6 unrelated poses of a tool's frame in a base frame.
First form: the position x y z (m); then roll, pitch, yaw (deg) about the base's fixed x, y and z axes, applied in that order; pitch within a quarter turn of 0, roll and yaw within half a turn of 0.
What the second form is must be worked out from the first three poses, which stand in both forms.
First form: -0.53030, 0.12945, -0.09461, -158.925, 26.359, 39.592
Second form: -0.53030, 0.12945, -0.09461, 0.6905, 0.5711, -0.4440, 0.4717, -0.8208, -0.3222
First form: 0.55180, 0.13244, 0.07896, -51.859, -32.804, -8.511
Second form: 0.55180, 0.13244, 0.07896, 0.8313, -0.1244, 0.5418, 0.5128, 0.5477, -0.6611
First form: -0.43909, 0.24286, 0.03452, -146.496, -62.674, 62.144
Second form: -0.43909, 0.24286, 0.03452, 0.2145, 0.4059, 0.8884, 0.9664, 0.0440, -0.2534
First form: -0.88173, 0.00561, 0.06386, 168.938, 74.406, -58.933
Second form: -0.88173, 0.00561, 0.06386, 0.1387, -0.2303, -0.9632, -0.7453, -0.6648, 0.0516
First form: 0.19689, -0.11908, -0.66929, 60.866, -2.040, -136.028
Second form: 0.19689, -0.11908, -0.66929, -0.7192, -0.6939, 0.0356, 0.3604, -0.3288, 0.8729
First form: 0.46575, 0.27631, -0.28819, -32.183, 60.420, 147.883
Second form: 0.46575, 0.27631, -0.28819, -0.4181, 0.2624, -0.8697, -0.0576, -0.9631, -0.2629
